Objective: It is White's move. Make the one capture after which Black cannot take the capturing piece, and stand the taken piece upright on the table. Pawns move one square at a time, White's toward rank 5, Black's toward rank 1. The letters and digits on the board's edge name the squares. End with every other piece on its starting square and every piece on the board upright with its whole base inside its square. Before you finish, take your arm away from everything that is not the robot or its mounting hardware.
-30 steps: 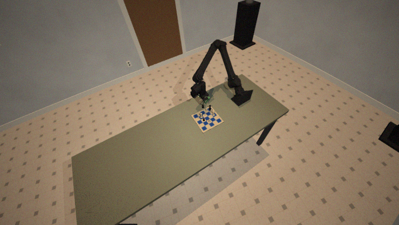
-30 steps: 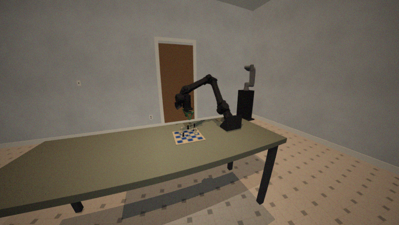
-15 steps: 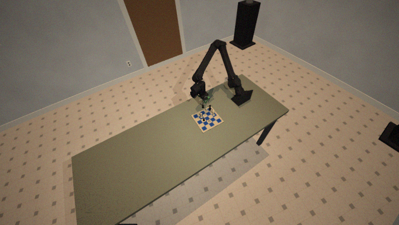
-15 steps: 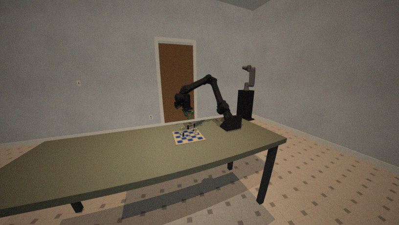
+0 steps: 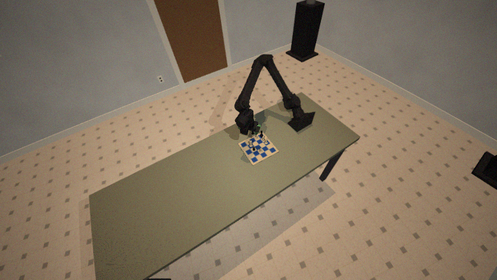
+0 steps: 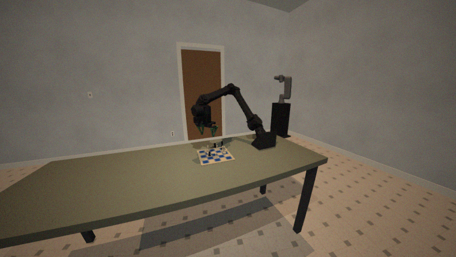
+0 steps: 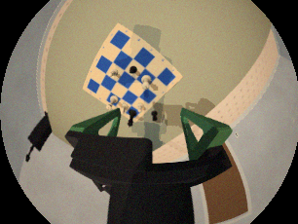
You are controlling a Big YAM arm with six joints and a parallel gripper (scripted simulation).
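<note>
Right now my hand is 10 mm short of the white chess piece, 20 mm to the right of it and 100 mm above it. From my hand the other things lie so: blue-and-cream chessboard: 30 mm behind, 60 mm to the left, 130 mm below.
</note>
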